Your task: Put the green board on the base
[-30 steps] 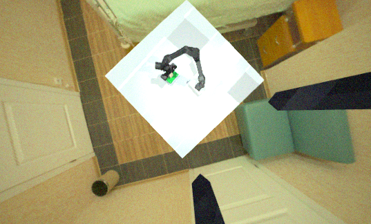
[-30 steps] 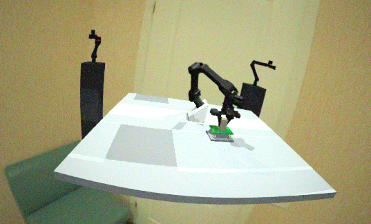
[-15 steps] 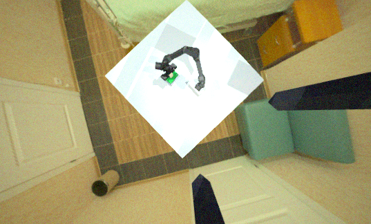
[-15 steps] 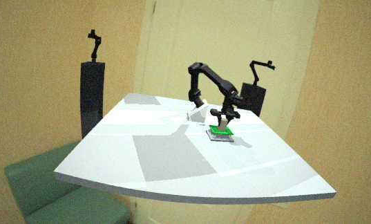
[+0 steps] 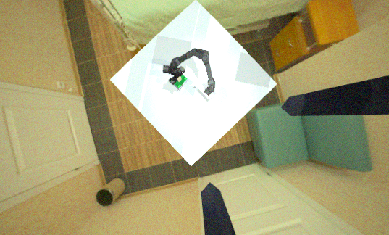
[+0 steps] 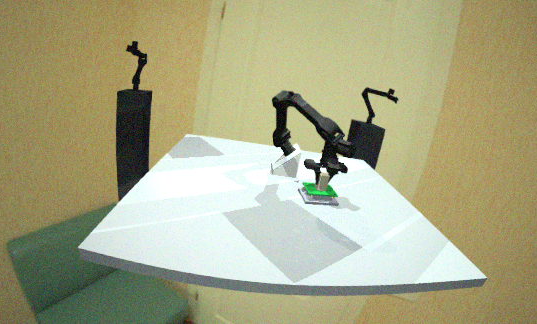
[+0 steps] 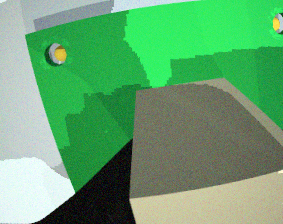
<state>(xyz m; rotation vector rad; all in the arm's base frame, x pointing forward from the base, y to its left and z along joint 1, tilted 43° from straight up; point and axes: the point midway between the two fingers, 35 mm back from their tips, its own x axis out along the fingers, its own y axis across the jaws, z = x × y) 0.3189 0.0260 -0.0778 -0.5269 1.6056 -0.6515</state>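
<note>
Now: gripper tip right at the green board. Round my gripper tip: grey base (60 mm below).
</note>
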